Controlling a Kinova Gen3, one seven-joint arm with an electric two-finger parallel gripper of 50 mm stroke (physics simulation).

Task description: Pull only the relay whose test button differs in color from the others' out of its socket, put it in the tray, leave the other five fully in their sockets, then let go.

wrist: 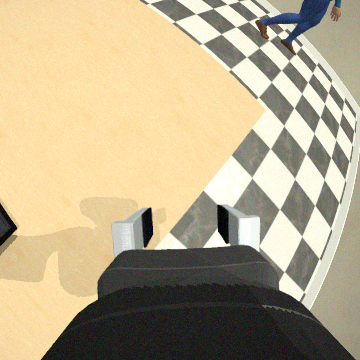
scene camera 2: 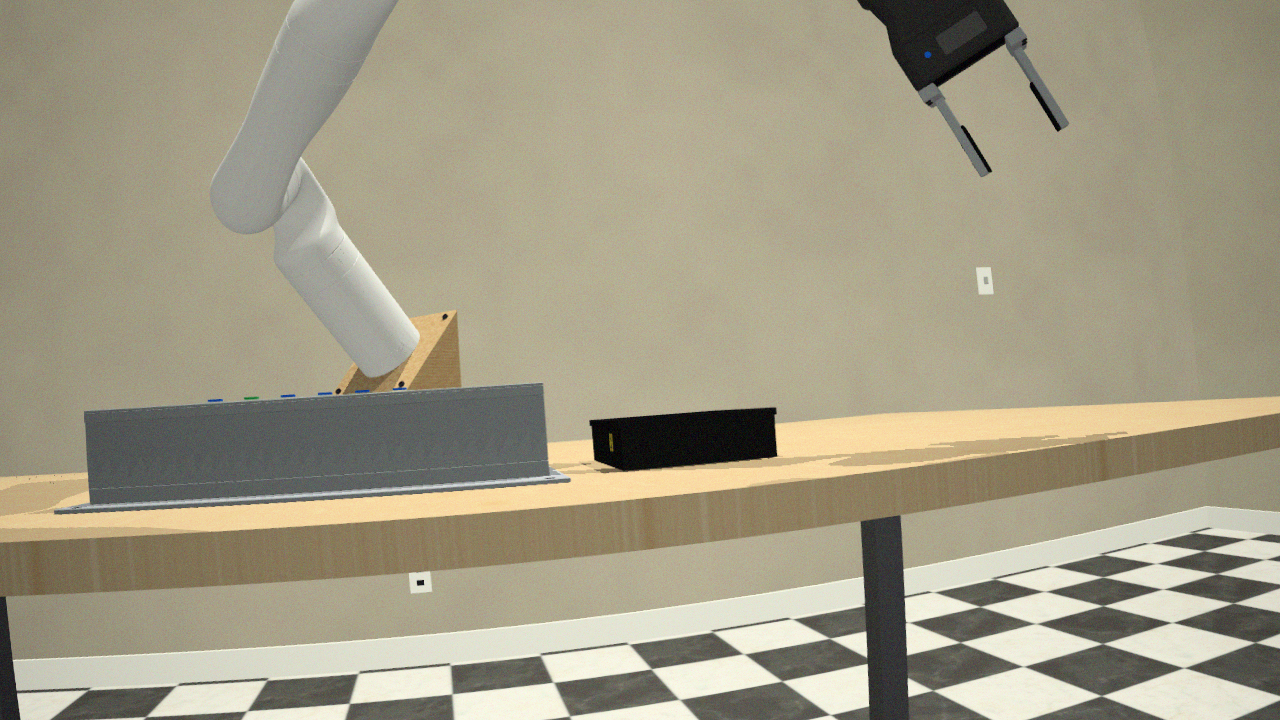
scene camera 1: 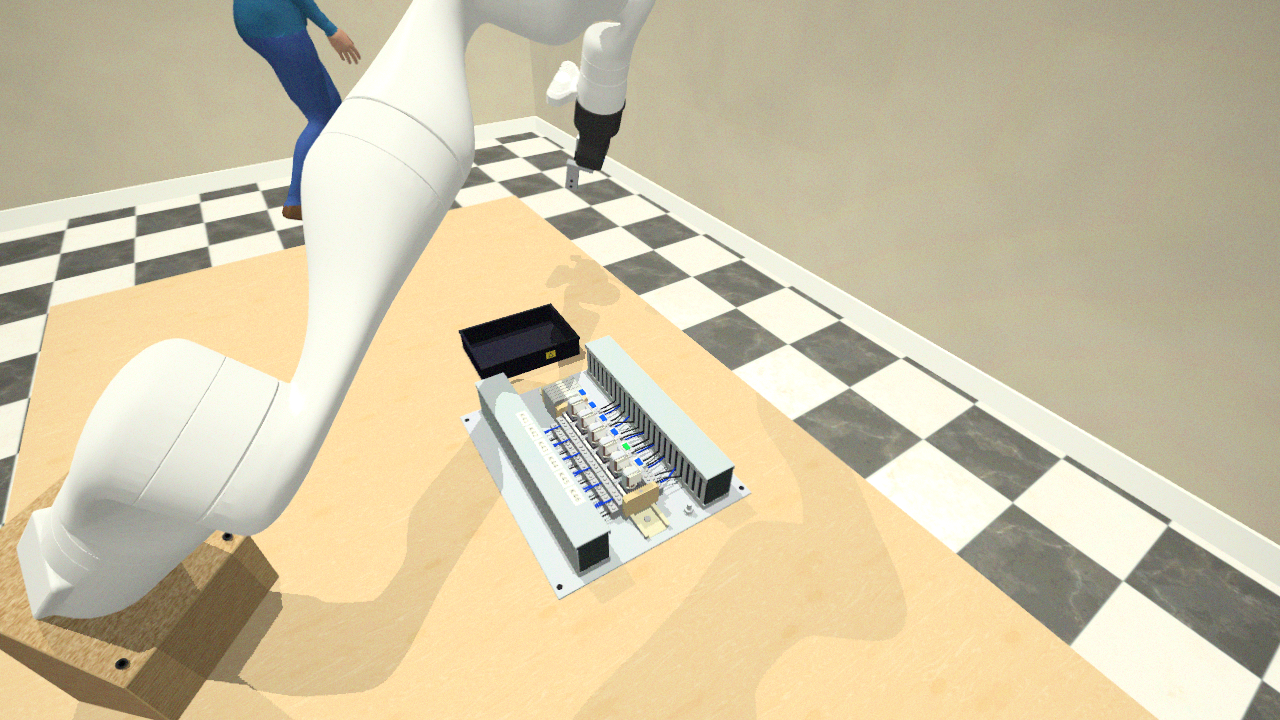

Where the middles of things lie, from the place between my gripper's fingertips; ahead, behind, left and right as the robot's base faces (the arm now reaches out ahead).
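From my hand: beige end block [scene camera 1: 635, 501] 460 mm to the right, 390 mm behind, 160 mm below; base plate [scene camera 1: 626, 542] 360 mm to the right, 350 mm behind, 180 mm below.
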